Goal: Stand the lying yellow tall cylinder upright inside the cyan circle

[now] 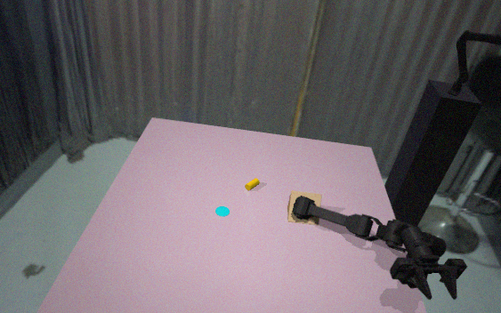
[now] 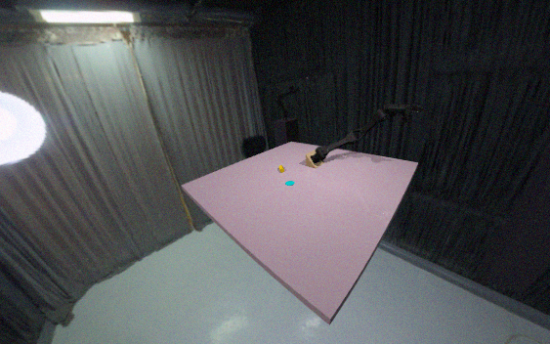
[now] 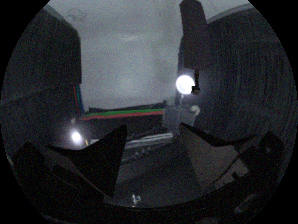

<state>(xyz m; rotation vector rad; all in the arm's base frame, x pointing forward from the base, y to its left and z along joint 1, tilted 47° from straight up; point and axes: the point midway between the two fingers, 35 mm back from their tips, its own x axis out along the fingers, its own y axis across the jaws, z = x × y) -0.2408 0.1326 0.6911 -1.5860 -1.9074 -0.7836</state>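
Right now the yellow tall cylinder is 49 cm ahead of my gripper tip, 77 cm to the right of it and 39 cm below it. Round my gripper tip: cyan circle (60 cm ahead, 58 cm to the right, 41 cm below).
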